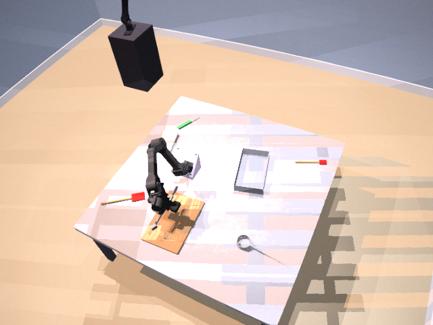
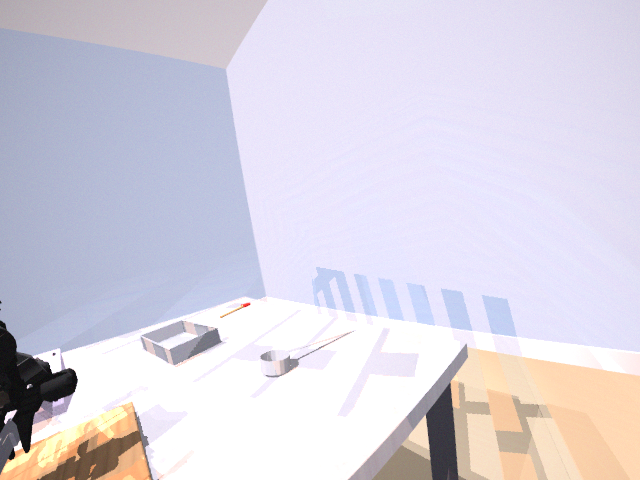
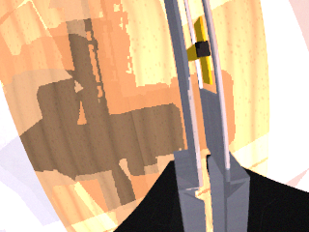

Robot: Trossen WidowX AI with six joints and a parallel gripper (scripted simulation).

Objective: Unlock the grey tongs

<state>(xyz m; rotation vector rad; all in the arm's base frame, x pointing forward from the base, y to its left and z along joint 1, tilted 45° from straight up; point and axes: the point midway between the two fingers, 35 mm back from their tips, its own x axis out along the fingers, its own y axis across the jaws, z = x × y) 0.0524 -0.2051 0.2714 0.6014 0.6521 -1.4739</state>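
My gripper tip is 4 cm short of the wooden board, 1 cm to the left of it and 7 cm above it. From my gripper tip the other things lie so: yellow lock piece 5 cm to the right, 4 cm above; red-headed spatula 31 cm behind, 7 cm below; grey roasting tin 32 cm ahead, 49 cm to the left, 5 cm below.
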